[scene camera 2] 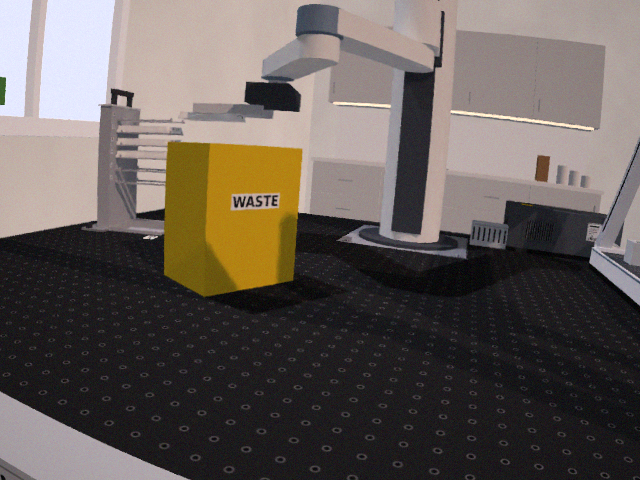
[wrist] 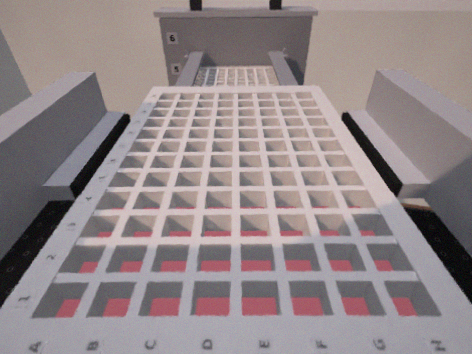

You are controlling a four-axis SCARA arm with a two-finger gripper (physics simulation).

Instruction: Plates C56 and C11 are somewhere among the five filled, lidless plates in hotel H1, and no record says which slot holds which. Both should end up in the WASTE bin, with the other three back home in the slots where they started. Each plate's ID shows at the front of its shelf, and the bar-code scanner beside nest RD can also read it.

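Pixels of known places: gripper, fingertip midpoint: (scene camera 2: 202, 110) (wrist: 235, 98); arm's base, link origin: (scene camera 2: 408, 244).
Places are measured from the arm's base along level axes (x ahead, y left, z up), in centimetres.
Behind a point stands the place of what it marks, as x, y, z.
Note:
My gripper (scene camera 2: 227, 109) (wrist: 235, 98) {27.5, -43.8, 28.7} is shut on a lidless white plate (scene camera 2: 211, 117) {30.8, -39.2, 26.8} (wrist: 225, 330) {25.8, -35.9, 27.9}, taken to be C56, its ID label out of view. The plate is level; red fill shows in its near wells. In the scene view my gripper is higher than the yellow WASTE bin (scene camera 2: 250, 237) {58.1, -15.0, 8.7} and right of hotel H1 (scene camera 2: 105, 165) {38.9, -61.5, 15.8} (wrist: 235, 40) {31.9, -62.2, 27.0}. Three hotel slots show plates, the top one (scene camera 2: 147, 129) {34.0, -53.7, 23.9} (wrist: 237, 76) {31.0, -59.3, 24.5} under bare upper rails; two lower shelves are bare. Their IDs are not readable. Plate C11 cannot be identified; the bin's inside is hidden.
The arm's column (scene camera 2: 413, 155) {7.7, 0.0, 22.1} stands behind and right of the bin. A slotted grey rack (scene camera 2: 488, 235) {-4.5, 20.1, 4.2} and a dark grey box-shaped device (scene camera 2: 550, 227) {-3.4, 35.7, 8.5} stand at the right rear. A white-framed device (scene camera 2: 615, 273) {24.8, 45.0, 4.4} is at the right edge. Scanner and nest RD are not identifiable.

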